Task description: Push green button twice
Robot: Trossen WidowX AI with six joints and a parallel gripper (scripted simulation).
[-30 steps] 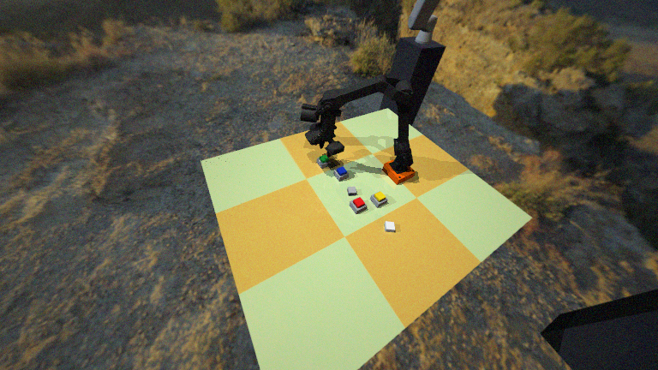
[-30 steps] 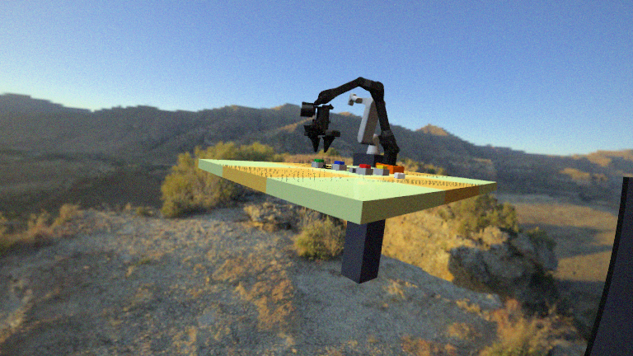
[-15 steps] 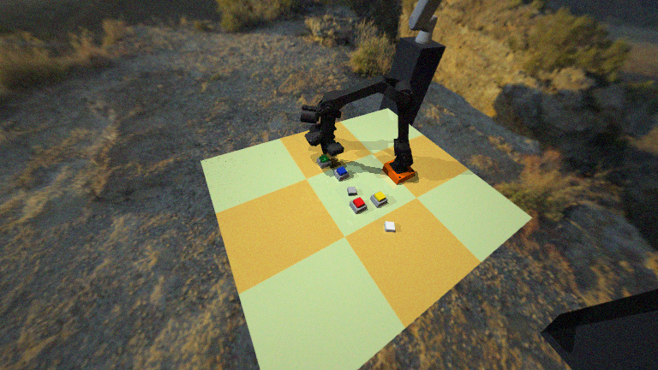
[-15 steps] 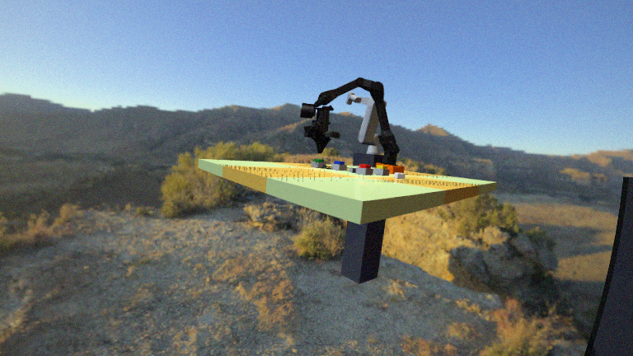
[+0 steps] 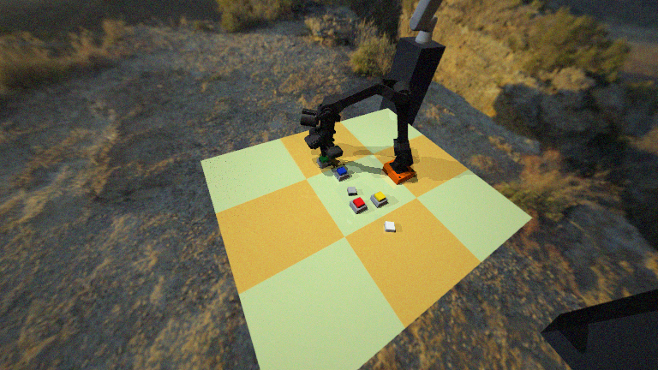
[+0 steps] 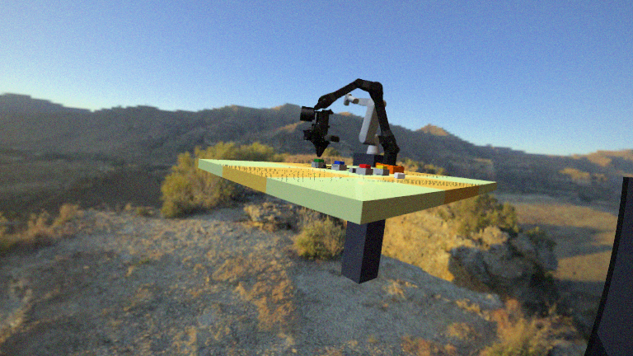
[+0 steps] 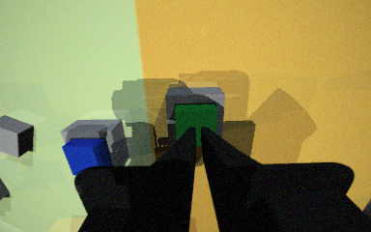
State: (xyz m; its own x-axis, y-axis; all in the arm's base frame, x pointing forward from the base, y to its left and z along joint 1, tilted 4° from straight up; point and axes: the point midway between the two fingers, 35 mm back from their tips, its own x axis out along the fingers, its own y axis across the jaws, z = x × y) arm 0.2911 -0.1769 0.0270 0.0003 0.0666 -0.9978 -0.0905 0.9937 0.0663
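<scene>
The green button lies 20 mm below my gripper tip. From my gripper tip the other things lie so: red button 270 mm to the left, 30 mm behind, 20 mm below; blue button 100 mm to the left, 40 mm behind, 20 mm below; small grey block 190 mm to the left, 40 mm below, 40 mm behind.
</scene>
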